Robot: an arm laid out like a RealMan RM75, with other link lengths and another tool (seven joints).
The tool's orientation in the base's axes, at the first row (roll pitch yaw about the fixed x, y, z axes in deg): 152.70, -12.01, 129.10
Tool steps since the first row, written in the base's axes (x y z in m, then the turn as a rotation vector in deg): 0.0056, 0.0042, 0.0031, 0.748, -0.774, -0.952; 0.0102, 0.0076, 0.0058, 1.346, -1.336, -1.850; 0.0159, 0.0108, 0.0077, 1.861, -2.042, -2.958; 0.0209, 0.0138, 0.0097, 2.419, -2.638, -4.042; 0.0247, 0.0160, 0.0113, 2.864, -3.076, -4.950; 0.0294, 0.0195, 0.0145, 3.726, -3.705, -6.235; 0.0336, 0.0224, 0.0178, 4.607, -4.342, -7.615; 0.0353, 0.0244, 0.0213, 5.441, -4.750, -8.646; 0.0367, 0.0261, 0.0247, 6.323, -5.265, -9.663; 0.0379, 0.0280, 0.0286, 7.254, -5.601, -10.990; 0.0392, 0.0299, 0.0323, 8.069, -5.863, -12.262
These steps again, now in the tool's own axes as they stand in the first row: 0.0004, 0.0076, 0.0005, -1.247, -0.243, 0.672; 0.0007, 0.0139, 0.0007, -2.229, -0.470, 1.352; 0.0000, 0.0206, 0.0018, -3.314, -0.925, 2.133; -0.0004, 0.0267, 0.0025, -4.336, -1.283, 2.950; -0.0007, 0.0314, 0.0030, -5.132, -1.569, 3.657; -0.0003, 0.0380, 0.0029, -6.408, -1.805, 4.708; 0.0000, 0.0441, 0.0023, -7.722, -2.074, 5.842; 0.0012, 0.0479, 0.0005, -8.761, -2.109, 6.761; 0.0023, 0.0513, -0.0014, -9.908, -2.155, 7.634; 0.0038, 0.0549, -0.0037, -11.013, -2.215, 8.864; 0.0052, 0.0584, -0.0058, -11.979, -2.302, 10.052
